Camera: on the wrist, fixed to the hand. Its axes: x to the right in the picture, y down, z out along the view.
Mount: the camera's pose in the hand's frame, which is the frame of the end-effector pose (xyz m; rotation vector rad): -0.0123 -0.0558 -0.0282 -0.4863 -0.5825 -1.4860
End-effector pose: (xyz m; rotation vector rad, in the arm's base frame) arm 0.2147 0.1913 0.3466 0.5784 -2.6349 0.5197
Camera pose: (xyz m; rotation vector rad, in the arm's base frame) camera 0.2590 0.1601 0.3802 2.3218 -1.7797 -0.7926
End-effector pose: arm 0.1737 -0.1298 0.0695 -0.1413 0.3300 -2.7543
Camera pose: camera 0.1621 -0.0688 0.0553 0.9712 -0.5055 1.7789
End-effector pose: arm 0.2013 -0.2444 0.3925 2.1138 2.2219 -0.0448
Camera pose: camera 0.1452 -0.2575 0.4198 -0.0694 2.4183 -0.1455
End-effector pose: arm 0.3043 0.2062 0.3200 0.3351 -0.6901 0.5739
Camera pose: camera 0.3440 0.1703 0.2854 0.4566 -0.8945 -1.1317
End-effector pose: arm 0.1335 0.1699 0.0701 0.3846 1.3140 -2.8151
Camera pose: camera 0.1452 0.2262 0.0975 1.0566 -1.3713 1.3545
